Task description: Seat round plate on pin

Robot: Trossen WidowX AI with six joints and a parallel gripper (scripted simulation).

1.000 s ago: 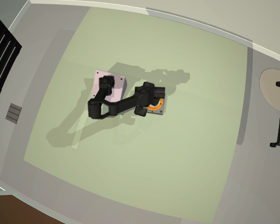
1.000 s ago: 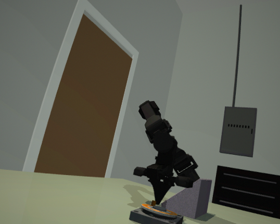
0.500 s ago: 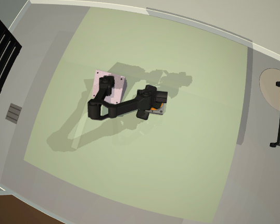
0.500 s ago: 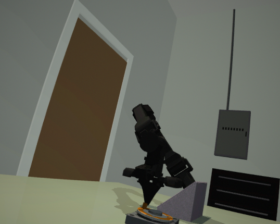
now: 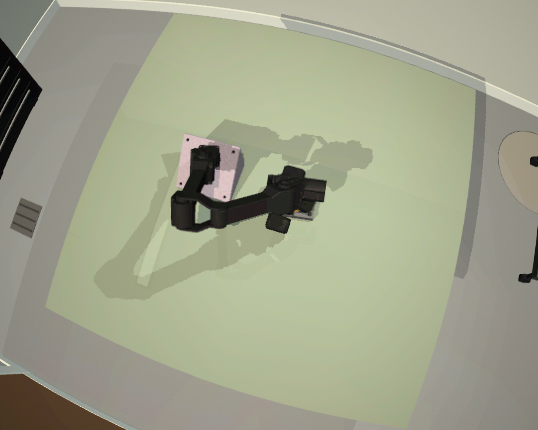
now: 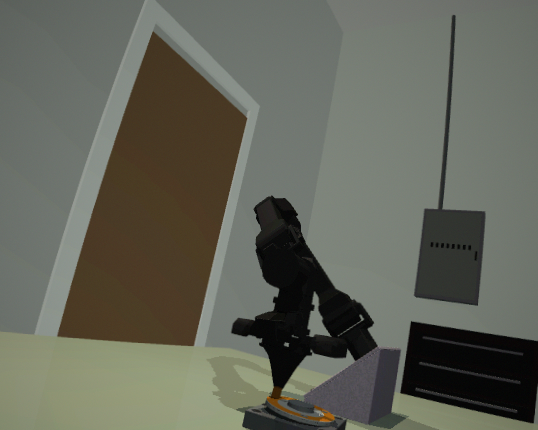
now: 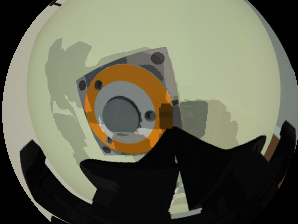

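Now: the square base 5 cm to the left of my gripper tip, 2 cm below it and 2 cm ahead of it.
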